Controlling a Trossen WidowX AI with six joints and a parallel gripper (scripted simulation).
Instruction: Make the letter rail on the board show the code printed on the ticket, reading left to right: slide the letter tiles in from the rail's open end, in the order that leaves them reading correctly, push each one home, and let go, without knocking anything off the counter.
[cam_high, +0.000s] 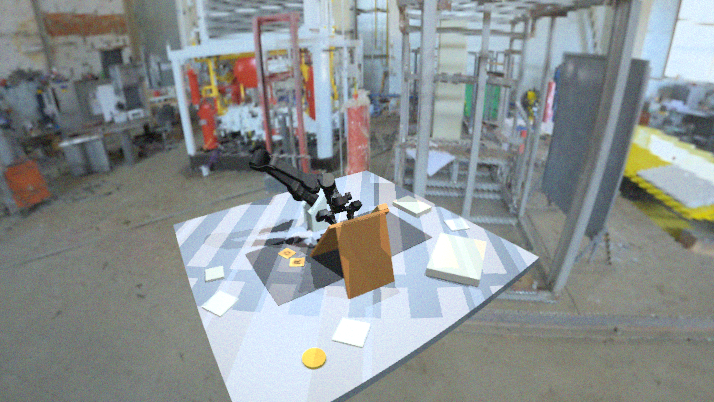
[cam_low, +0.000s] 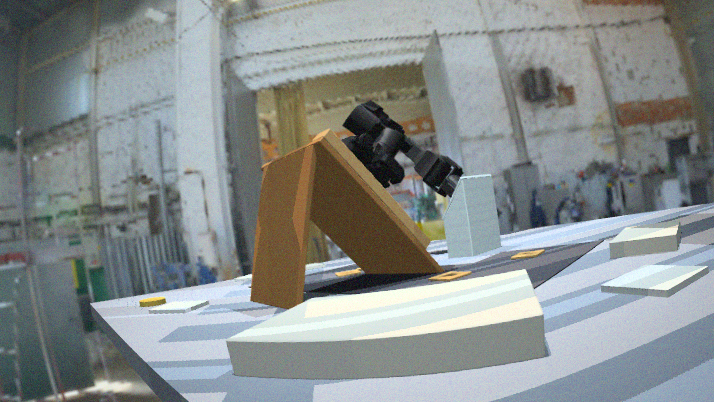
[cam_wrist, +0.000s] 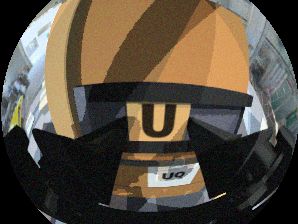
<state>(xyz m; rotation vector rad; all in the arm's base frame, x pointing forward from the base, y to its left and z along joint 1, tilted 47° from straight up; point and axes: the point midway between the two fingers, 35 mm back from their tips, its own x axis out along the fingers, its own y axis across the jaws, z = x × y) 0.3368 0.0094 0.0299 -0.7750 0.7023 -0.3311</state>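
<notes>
My gripper tip is now 6 cm past the white ticket, 3 cm to the left of it and 8 cm above it. The rest, counted from my gripper tip: dark mat 16 cm behind, 3 cm to the left, 16 cm below; then yellow letter tile right at my gripper tip; then cream box 24 cm ahead, 39 cm to the left, 14 cm below.
</notes>
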